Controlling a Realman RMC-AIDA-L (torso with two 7-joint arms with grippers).
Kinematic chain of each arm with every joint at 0, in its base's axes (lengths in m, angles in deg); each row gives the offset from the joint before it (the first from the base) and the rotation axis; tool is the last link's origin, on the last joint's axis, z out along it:
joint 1: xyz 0 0 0.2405 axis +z
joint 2: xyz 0 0 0 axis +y
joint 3: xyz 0 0 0.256 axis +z
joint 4: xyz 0 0 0 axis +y
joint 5: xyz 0 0 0.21 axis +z
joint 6: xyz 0 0 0 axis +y
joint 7: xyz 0 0 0.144 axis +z
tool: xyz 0 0 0
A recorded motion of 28 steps. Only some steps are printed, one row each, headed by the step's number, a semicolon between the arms.
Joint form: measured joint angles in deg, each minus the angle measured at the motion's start. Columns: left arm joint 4, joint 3, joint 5, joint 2, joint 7, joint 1, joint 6; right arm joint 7, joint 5, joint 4, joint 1, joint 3, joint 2, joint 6.
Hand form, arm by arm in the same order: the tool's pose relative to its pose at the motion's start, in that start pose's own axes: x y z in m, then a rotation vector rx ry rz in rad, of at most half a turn. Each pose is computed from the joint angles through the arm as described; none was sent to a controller.
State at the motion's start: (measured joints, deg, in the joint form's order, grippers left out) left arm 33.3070 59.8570 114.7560 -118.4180 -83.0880 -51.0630 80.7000; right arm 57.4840 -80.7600 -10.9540 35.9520 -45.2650 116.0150 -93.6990
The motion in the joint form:
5: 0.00 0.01 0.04 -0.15 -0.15 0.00 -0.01; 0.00 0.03 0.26 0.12 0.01 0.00 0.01
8: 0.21 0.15 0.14 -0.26 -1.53 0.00 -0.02; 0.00 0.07 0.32 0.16 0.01 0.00 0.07
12: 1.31 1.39 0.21 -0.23 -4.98 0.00 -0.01; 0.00 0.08 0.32 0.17 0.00 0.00 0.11
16: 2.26 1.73 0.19 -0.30 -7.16 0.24 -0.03; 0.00 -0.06 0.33 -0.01 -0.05 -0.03 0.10
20: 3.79 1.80 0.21 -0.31 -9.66 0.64 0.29; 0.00 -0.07 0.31 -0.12 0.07 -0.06 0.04
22: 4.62 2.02 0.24 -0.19 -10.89 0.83 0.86; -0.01 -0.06 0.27 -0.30 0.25 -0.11 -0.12
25: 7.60 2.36 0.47 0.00 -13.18 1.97 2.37; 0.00 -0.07 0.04 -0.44 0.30 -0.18 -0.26
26: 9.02 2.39 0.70 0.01 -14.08 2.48 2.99; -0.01 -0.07 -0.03 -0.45 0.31 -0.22 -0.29
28: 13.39 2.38 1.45 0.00 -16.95 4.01 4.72; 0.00 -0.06 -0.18 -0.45 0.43 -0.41 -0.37
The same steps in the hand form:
5: 0.0000 0.0007 0.0011 -0.0021 0.0006 -0.0030; 0.0003 0.0002 0.0006 -0.0005 -0.0006 0.0034
8: 0.0005 0.0011 0.0018 -0.0035 -0.0015 -0.0231; 0.0004 0.0001 0.0008 0.0004 -0.0007 0.0040
12: 0.0031 0.0012 0.0022 -0.0073 -0.0169 -0.0579; 0.0004 0.0000 0.0009 0.0008 -0.0004 0.0039
16: 0.0047 0.0009 0.0015 -0.0029 -0.0184 -0.0832; 0.0013 0.0003 -0.0004 0.0016 0.0029 0.0055
20: 0.0074 0.0002 -0.0012 0.0039 -0.0159 -0.1092; 0.0012 0.0002 -0.0012 0.0039 0.0015 0.0055
22: 0.0088 0.0005 -0.0032 0.0005 -0.0184 -0.1190; 0.0009 0.0001 -0.0027 0.0067 -0.0016 0.0052
25: 0.0110 0.0018 -0.0103 0.0004 -0.0227 -0.1282; 0.0001 -0.0003 -0.0038 0.0070 -0.0026 0.0016
26: 0.0121 0.0024 -0.0133 0.0022 -0.0247 -0.1296; -0.0003 -0.0005 -0.0040 0.0069 -0.0027 -0.0003
28: 0.0156 0.0041 -0.0226 0.0119 -0.0313 -0.1361; -0.0020 -0.0017 -0.0049 0.0081 -0.0036 -0.0056

